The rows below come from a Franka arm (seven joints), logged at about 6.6 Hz.
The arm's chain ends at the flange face. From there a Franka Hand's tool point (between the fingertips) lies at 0.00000 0.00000 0.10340 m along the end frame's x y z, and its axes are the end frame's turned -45 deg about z.
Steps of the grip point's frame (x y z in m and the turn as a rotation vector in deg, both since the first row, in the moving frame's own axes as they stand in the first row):
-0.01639, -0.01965, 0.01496, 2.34, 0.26, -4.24
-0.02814, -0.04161, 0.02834, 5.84, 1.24, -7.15
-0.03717, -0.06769, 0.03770, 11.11, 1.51, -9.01
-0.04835, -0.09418, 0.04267, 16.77, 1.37, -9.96
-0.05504, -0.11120, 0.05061, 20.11, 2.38, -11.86
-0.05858, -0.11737, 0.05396, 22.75, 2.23, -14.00
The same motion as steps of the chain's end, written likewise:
-0.02271, 0.00091, 0.01505, 1.84, -1.47, -4.24
-0.04291, -0.00090, 0.02890, 5.01, -3.25, -7.15
-0.06077, -0.00660, 0.03967, 8.92, -6.79, -9.01
-0.07952, -0.01140, 0.04709, 12.83, -10.89, -9.96
-0.09262, -0.01412, 0.05698, 15.90, -12.54, -11.86
-0.09535, -0.01399, 0.06204, 17.66, -14.51, -14.00

